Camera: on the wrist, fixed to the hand. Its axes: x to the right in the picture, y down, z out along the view.
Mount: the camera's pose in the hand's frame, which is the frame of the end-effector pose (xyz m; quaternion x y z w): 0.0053 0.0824 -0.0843 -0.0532 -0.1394 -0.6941 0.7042
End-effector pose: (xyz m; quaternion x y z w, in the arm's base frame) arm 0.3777 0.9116 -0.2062 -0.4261 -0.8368 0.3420 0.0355
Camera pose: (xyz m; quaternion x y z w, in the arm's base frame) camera 0.4607 0.9944 -0.1927 0.3266 -0.9082 0.2311 0.1231
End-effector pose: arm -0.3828 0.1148 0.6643 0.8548 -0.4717 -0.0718 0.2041
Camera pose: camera -0.4174 0.0952 0.7754 0.9085 0.2365 -0.3365 0.0736
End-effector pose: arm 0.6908 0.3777 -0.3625 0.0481 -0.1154 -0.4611 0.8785
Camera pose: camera 0.7804 0.4185 -0.4276 0.0030 -0.1458 -0.9473 0.2851
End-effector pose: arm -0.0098 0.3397 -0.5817 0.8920 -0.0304 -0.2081 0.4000
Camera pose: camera 0.0376 0.3417 -0.4737 0.5990 0.5531 -0.5502 0.1805
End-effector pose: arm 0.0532 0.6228 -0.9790 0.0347 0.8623 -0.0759 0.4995
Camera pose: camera -0.0104 0.7179 -0.9503 -0.6113 0.5657 -0.3591 0.4211
